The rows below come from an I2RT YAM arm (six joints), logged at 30 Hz.
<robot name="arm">
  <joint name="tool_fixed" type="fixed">
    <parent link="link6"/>
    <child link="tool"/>
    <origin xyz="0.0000 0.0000 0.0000" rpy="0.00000 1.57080 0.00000"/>
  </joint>
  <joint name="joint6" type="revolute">
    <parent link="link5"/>
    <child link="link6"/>
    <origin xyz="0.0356 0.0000 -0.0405" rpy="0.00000 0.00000 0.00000"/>
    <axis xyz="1 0 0"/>
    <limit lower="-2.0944" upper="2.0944"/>
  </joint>
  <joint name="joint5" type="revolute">
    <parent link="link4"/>
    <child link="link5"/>
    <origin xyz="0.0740 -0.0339 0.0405" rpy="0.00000 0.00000 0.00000"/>
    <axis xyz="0 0 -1"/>
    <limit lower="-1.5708" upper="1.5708"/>
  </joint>
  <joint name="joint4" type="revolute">
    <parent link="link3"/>
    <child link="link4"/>
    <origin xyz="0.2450 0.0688 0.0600" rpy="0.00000 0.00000 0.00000"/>
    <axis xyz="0 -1 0"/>
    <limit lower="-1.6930" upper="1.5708"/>
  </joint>
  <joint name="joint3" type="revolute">
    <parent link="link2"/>
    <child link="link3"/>
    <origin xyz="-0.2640 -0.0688 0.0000" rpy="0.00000 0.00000 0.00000"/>
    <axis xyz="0 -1 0"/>
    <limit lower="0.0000" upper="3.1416"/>
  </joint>
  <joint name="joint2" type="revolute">
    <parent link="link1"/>
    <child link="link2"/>
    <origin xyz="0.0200 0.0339 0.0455" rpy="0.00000 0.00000 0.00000"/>
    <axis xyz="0 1 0"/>
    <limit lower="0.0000" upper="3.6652"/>
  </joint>
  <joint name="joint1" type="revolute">
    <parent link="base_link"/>
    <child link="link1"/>
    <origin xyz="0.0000 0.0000 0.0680" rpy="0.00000 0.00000 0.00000"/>
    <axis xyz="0 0 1"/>
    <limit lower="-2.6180" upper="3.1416"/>
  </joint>
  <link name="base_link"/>
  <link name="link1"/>
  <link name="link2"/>
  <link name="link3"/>
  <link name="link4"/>
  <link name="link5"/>
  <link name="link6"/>
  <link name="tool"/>
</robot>
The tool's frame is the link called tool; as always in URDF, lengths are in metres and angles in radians.
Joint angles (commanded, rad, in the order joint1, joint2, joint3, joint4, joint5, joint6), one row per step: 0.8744 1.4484 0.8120 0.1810 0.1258 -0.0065; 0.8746 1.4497 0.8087 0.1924 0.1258 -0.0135; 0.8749 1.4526 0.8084 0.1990 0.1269 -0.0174; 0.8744 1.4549 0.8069 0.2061 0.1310 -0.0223; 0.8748 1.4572 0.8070 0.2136 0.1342 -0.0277; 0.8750 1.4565 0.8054 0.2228 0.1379 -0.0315; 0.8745 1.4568 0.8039 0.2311 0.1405 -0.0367; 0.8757 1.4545 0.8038 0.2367 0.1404 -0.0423; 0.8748 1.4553 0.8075 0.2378 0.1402 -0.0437; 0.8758 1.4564 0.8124 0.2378 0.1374 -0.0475; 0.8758 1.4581 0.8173 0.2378 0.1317 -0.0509; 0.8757 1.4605 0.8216 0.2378 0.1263 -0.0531; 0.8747 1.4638 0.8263 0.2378 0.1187 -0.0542; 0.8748 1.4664 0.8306 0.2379 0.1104 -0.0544; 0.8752 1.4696 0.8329 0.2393 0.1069 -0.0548
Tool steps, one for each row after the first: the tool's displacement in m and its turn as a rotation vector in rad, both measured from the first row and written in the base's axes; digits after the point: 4 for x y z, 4 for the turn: 0.0001 0.0002 -0.0004 0.0005 -0.0086 0.0032; 0.0004 0.0007 -0.0007 0.0002 -0.0135 0.0042; 0.0009 0.0008 -0.0011 -0.0017 -0.0199 0.0021; 0.0013 0.0013 -0.0011 -0.0022 -0.0276 0.0019; 0.0014 0.0013 -0.0005 0.0006 -0.0364 0.0003; 0.0017 0.0013 -0.0002 0.0013 -0.0446 -0.0005; 0.0014 0.0015 0.0010 0.0036 -0.0529 0.0030; 0.0020 0.0018 0.0021 0.0057 -0.0563 0.0028; 0.0022 0.0028 0.0034 0.0069 -0.0602 0.0078; 0.0027 0.0036 0.0045 0.0086 -0.0625 0.0144; 0.0032 0.0044 0.0052 0.0101 -0.0635 0.0200; 0.0039 0.0052 0.0057 0.0125 -0.0628 0.0264; 0.0043 0.0061 0.0064 0.0161 -0.0616 0.0341; 0.0046 0.0069 0.0063 0.0172 -0.0611 0.0379
